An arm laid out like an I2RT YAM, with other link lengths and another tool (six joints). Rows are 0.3 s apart.
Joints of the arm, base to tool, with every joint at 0 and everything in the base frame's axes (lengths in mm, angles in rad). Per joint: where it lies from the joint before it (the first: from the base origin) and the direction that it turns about. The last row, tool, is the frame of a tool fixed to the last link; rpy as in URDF.
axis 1: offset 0.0 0.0 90.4 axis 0 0 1
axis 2: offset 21.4 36.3 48.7 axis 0 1 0
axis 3: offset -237.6 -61.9 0.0 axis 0 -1 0
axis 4: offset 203.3 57.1 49.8 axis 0 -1 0
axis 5: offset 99.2 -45.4 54.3 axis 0 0 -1
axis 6: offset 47.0 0.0 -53.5 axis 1 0 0
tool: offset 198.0 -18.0 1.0 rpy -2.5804 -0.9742 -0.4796
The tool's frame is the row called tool.
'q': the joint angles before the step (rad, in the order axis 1, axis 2, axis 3, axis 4, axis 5, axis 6). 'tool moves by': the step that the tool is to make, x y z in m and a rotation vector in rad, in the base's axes. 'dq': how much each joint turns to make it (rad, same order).
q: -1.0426, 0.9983, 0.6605, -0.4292, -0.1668, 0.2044
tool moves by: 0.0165, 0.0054, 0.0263, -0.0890, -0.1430, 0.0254
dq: -0.0006, -0.1549, -0.1253, 0.1285, -0.0700, 0.0452
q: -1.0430, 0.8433, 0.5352, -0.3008, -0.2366, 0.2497
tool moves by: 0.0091, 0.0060, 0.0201, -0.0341, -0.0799, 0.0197
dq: 0.0000, -0.0794, -0.0305, 0.0296, -0.0445, 0.0342
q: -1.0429, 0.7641, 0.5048, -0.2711, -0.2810, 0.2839
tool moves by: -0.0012, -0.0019, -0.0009, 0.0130, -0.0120, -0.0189
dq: -0.0016, 0.0044, -0.0031, 0.0089, 0.0064, 0.0243
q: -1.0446, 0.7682, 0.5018, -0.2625, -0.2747, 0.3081
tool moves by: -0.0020, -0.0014, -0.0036, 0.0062, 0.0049, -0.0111
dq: -0.0001, 0.0064, -0.0054, 0.0053, 0.0101, 0.0048
